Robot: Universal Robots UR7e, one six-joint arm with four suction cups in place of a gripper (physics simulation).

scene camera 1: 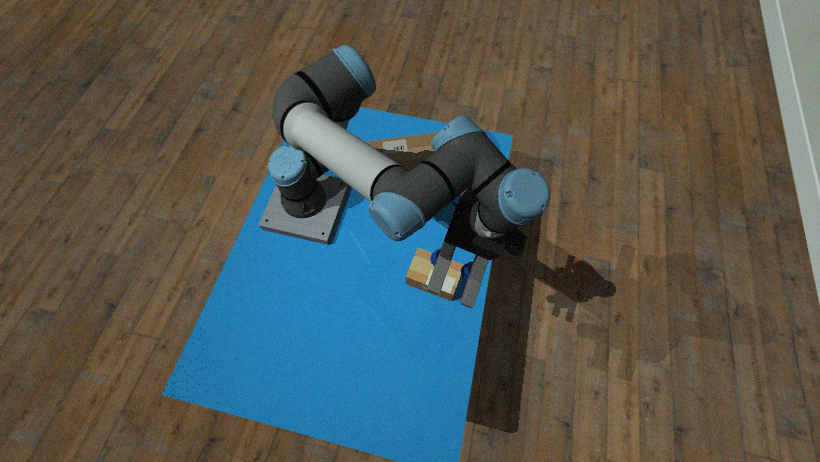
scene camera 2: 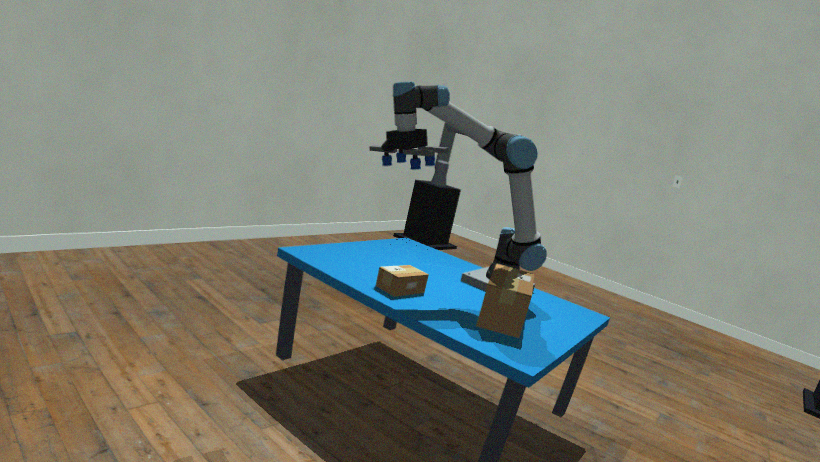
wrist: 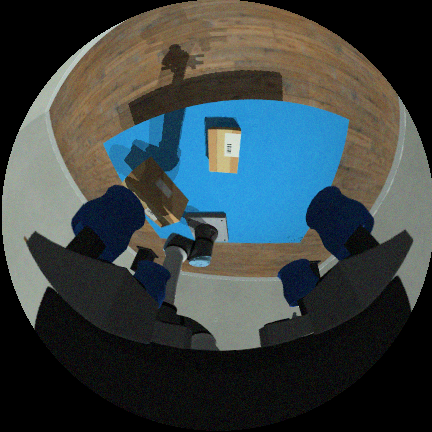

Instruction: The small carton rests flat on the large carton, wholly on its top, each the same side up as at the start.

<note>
My suction head [wrist: 114,216] holds nothing. On the table rest a large carton [scene camera 2: 508,294] and a small carton [scene camera 1: 420,271].
The large carton also shows in scene camera 1 [scene camera 1: 409,151] and in the wrist view [wrist: 163,202]. The small carton is seen too in scene camera 2 [scene camera 2: 401,280] and in the wrist view [wrist: 223,142].
</note>
